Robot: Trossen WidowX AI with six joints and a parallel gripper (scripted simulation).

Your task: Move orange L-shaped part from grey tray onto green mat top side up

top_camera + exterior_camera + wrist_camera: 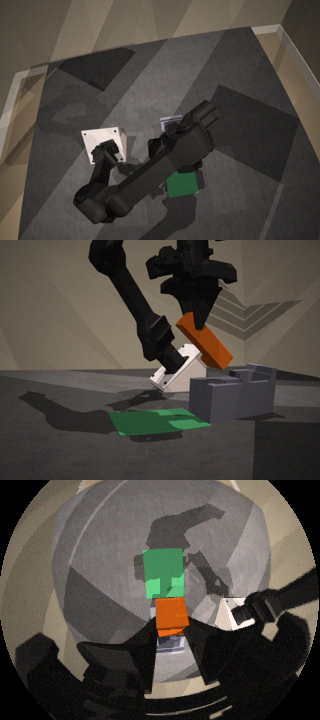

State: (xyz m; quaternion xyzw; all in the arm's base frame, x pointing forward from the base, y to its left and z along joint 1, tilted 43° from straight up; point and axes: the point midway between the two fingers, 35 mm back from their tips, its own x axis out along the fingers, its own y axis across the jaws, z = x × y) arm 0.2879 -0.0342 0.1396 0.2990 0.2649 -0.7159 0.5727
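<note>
My gripper tip is now 17 cm above the green mat, 6 cm to the left of it and 2 cm past it. Also, from my gripper tip: orange L-shaped part 3 cm to the left, 3 cm below, 1 cm behind.
</note>
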